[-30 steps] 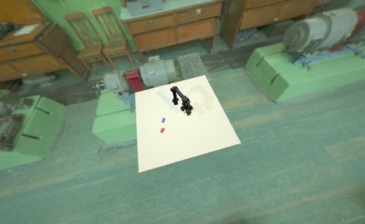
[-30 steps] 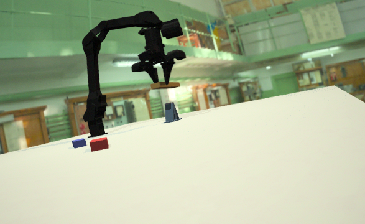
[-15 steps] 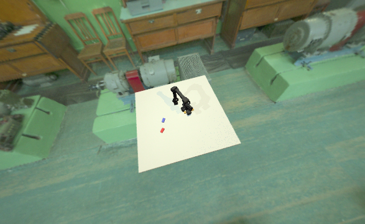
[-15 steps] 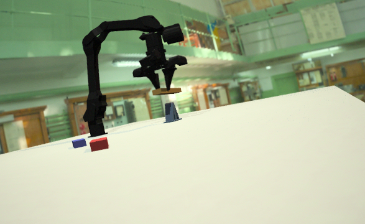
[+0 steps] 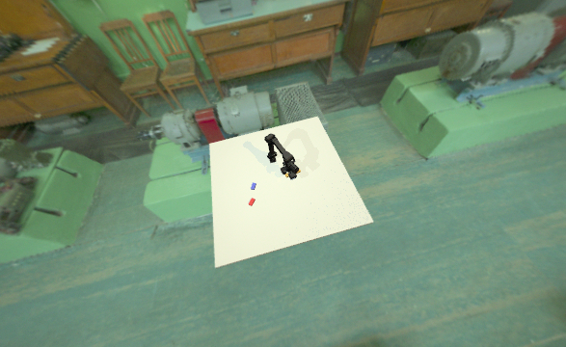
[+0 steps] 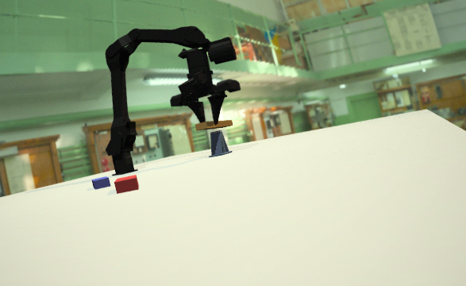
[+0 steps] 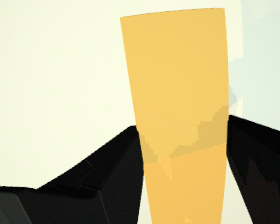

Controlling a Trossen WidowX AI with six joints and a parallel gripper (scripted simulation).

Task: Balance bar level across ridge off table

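Now: gripper tip 3 cm to the right of the orange bar. From my gripper tip the other things lie so: red block (14 cm ahead, 40 cm to the right, 7 cm below); blue block (2 cm behind, 36 cm to the right, 7 cm below).
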